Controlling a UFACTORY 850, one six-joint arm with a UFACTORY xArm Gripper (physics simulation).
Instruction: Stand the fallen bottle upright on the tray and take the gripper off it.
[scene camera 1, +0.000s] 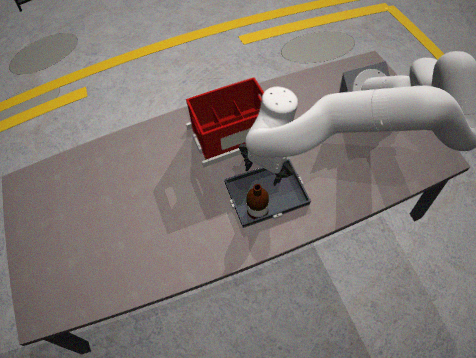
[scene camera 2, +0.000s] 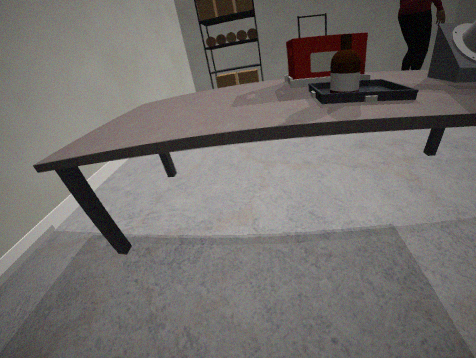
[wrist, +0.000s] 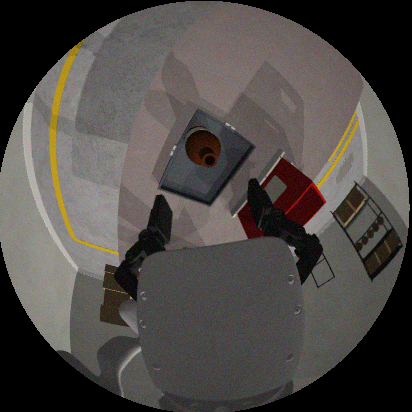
Labels:
gripper: scene camera 1; wrist; not seen in scene camera 2 (out of frame)
same spot on gripper: (scene camera 1: 289, 171) = (wrist: 121, 283)

